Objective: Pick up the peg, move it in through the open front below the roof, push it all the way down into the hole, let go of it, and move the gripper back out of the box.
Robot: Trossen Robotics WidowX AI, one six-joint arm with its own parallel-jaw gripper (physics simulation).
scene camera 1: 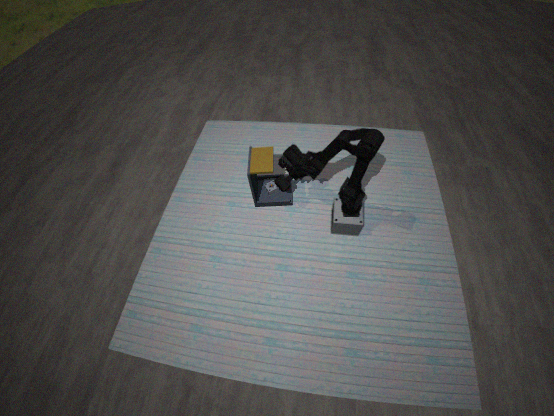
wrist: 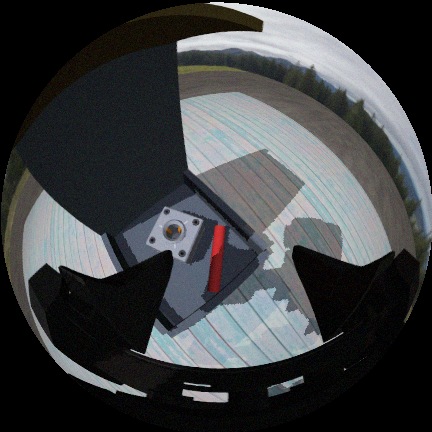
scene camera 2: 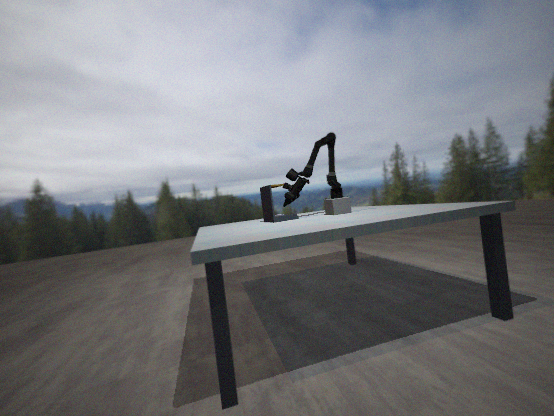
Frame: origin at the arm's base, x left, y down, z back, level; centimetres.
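Where they show: gripper, fingertip midpoint: [scene camera 1: 284,174] [wrist: 234,255] [scene camera 2: 285,205]; arm's base, origin of the base link: [scene camera 1: 350,209] [scene camera 2: 337,197].
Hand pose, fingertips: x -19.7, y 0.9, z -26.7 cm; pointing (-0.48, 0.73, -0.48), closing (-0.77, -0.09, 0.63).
Things, the pixels of their top centre, and the offset from my fingertips. "*": a spot on its surface instead. Level surfaces: height alone.
- red peg, middle of its top: [wrist: 216,257] dz -1.4, dx +0.0, dy +6.8 cm
- square grey hole block, middle of its top: [wrist: 172,230] [scene camera 1: 271,185] dz -6.4, dx +2.1, dy +4.8 cm
- dark box, middle of its top: [scene camera 1: 269,158] [scene camera 2: 276,185] dz -5.6, dx +3.1, dy -13.5 cm
- yellow roof, surface spot: [scene camera 1: 262,160] * dz -8.3, dx +4.0, dy -13.5 cm
- striped table, its level: dy +8.9 cm
The red peg [wrist: 216,260] lies on the box floor beside the square grey hole block [wrist: 188,245] [scene camera 1: 270,185]. It does not show in either scene view. The round hole [wrist: 174,231] in the block's top shows nothing red in it. The dark box [wrist: 115,130] [scene camera 1: 274,203] [scene camera 2: 267,204] has a tall back wall and a yellow roof [scene camera 1: 262,160] [scene camera 2: 278,185] above its rear part. My gripper [wrist: 234,255] [scene camera 1: 287,184] [scene camera 2: 286,203] is open and empty, tilted above the front part of the box. In the wrist view the peg shows between the fingers, nearer the left one, and apart from both.
The arm's grey base block [scene camera 1: 347,227] [scene camera 2: 338,206] stands on the striped table [scene camera 1: 250,300] [scene camera 2: 380,220], to the right of the box in both scene views. Low rims [wrist: 220,207] run along the sides of the box floor. The roof overhangs from the back wall.
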